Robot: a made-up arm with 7 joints. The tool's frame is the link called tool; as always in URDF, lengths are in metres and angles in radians. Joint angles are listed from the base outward. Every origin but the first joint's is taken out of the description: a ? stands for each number. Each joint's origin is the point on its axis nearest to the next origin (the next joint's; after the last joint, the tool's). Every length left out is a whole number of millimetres.
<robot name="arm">
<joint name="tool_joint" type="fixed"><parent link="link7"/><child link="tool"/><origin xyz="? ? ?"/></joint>
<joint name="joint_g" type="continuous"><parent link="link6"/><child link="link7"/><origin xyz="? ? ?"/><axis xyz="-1 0 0"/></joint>
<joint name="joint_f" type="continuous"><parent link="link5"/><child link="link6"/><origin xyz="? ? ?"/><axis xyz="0 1 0"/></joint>
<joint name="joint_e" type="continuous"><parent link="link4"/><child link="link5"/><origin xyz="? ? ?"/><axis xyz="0 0 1"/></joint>
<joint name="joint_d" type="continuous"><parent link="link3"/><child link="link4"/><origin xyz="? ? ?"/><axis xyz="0 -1 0"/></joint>
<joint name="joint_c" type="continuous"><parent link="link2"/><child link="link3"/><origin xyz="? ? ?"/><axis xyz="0 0 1"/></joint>
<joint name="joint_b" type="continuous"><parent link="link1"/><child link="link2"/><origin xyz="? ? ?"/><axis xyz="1 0 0"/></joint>
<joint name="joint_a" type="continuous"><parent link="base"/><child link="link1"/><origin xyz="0 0.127 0"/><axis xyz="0 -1 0"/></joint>
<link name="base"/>
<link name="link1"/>
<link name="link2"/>
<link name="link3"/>
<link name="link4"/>
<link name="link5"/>
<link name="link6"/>
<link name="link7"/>
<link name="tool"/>
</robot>
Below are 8 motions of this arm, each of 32 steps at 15 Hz.
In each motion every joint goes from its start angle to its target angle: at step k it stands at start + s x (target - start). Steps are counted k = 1, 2, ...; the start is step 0. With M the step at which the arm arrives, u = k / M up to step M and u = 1 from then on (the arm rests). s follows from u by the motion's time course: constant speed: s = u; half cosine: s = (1 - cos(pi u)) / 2; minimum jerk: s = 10 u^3 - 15 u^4 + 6 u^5.
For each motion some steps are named. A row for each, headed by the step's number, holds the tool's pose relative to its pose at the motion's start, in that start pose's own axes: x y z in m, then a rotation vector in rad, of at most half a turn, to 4 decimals.
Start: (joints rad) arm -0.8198 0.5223 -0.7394 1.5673 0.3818 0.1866 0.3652
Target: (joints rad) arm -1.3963 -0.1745 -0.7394 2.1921 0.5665 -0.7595 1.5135
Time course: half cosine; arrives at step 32
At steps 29, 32:
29: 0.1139 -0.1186 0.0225 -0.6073 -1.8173 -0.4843
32: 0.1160 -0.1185 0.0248 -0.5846 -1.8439 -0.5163

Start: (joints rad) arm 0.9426 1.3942 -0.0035 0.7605 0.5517 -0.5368 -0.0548
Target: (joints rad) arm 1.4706 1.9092 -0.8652 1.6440 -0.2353 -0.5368 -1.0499
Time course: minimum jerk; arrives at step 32
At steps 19, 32:
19: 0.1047 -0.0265 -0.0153 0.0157 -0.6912 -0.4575
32: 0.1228 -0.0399 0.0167 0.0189 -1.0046 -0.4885

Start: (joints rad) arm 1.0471 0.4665 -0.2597 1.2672 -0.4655 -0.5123 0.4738
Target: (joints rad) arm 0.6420 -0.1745 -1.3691 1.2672 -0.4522 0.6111 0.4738
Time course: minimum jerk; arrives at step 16
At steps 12, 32:
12: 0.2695 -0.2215 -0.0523 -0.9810 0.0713 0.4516
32: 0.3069 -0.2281 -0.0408 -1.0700 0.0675 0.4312

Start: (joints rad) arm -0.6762 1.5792 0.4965 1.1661 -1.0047 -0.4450 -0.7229
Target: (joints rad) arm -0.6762 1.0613 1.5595 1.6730 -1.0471 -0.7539 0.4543
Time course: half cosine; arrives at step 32
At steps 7, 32:
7: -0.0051 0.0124 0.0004 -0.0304 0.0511 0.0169
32: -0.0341 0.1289 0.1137 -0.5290 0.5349 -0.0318

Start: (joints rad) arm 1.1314 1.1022 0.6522 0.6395 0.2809 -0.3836 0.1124
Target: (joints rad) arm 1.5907 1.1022 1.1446 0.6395 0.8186 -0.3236 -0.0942
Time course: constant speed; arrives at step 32
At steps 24, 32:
24: 0.0329 0.0493 -0.0089 0.7177 -0.2350 0.8639
32: 0.0359 0.0646 -0.0047 0.9180 -0.3056 1.1801

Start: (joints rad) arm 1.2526 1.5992 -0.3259 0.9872 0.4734 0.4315 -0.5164
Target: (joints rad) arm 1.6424 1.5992 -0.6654 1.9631 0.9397 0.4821 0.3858
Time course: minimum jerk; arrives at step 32
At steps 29, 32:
29: 0.1074 0.0129 0.1686 -1.5687 -0.7774 0.1987
32: 0.1076 0.0133 0.1700 -1.5802 -0.7839 0.1963

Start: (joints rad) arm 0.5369 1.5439 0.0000 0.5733 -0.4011 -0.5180 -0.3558
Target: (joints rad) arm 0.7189 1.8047 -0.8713 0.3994 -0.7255 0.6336 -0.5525
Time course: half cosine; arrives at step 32
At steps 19, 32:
19: -0.0345 0.0125 0.0250 -0.1395 0.4759 -0.9374
32: -0.0603 0.0309 0.0485 -0.0666 0.6043 -1.5471

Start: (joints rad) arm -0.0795 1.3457 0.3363 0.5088 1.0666 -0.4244 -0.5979
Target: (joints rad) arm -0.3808 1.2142 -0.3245 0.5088 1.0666 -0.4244 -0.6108
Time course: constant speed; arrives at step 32
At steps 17, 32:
17: -0.0627 0.0227 0.0398 -0.2533 0.0496 -0.4383
32: -0.1060 0.0693 0.0739 -0.4849 0.1054 -0.8164

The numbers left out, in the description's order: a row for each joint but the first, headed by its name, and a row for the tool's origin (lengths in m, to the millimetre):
tool: 0 0 0
joint_g: 0 0 0
joint_f: 0 0 0
joint_e: 0 0 -0.217
joint_d: 0 0 0
joint_c: 0 0 -0.17
joint_b: 0 0 0

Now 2 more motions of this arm.
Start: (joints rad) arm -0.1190 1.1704 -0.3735 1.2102 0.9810 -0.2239 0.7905
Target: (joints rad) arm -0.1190 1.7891 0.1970 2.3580 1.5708 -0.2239 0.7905
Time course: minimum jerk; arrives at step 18
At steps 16, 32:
16: 0.2179 -0.1653 -0.0091 -0.8498 -0.4578 -0.5153
32: 0.2180 -0.1685 -0.0088 -0.8643 -0.4545 -0.5187

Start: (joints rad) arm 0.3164 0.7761 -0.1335 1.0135 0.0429 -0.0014 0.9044
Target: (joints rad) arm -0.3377 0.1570 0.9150 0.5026 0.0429 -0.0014 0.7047
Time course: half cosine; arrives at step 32
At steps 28, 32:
28: -0.2042 -0.2670 0.0513 0.4367 0.3010 1.3889
32: -0.2059 -0.2835 0.0571 0.4596 0.3300 1.4456

